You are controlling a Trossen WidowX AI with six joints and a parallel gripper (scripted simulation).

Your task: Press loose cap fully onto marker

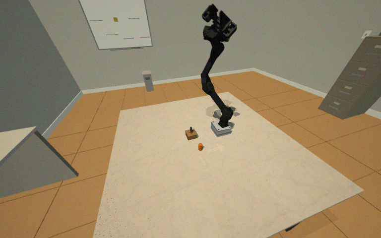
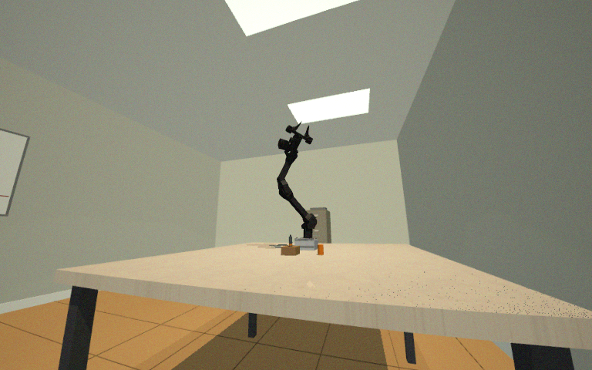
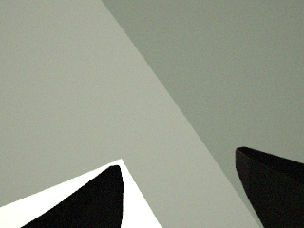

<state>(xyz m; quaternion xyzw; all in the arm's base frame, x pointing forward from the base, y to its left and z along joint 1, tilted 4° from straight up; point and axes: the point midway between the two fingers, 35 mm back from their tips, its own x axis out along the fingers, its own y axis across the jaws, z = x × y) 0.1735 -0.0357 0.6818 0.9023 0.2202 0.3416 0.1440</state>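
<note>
Now: gripper tip 10 cm short of the orange cap, 7 cm to the right of it and 75 cm above it. Also, from my gripper tip: brown holder block: 10 cm ahead, 8 cm to the right, 76 cm below.
</note>
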